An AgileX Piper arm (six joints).
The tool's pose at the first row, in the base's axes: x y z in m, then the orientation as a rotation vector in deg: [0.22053, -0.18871, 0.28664, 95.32, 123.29, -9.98]
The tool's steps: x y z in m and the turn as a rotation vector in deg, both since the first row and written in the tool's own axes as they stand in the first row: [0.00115, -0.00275, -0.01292, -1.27, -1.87, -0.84]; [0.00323, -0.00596, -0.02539, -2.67, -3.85, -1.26]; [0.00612, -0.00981, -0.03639, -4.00, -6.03, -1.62]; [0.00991, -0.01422, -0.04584, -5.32, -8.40, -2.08]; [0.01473, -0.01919, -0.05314, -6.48, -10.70, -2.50]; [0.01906, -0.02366, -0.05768, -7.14, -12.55, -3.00]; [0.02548, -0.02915, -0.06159, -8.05, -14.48, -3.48]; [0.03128, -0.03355, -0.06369, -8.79, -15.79, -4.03]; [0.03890, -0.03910, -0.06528, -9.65, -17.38, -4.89]
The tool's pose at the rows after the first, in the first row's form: [0.21453, -0.18401, 0.29749, 92.94, 122.31, -10.31]; [0.20802, -0.17876, 0.30750, 90.89, 120.85, -10.45]; [0.20110, -0.17346, 0.31576, 88.87, 119.19, -10.79]; [0.19384, -0.16805, 0.32217, 86.68, 117.47, -11.31]; [0.18637, -0.16260, 0.32615, 84.65, 115.79, -11.91]; [0.18015, -0.15841, 0.32789, 83.01, 114.64, -12.72]; [0.17270, -0.15284, 0.32808, 81.22, 113.34, -13.30]; [0.16684, -0.14814, 0.32704, 79.73, 112.58, -13.62]; [0.15966, -0.14231, 0.32465, 77.75, 111.82, -14.09]
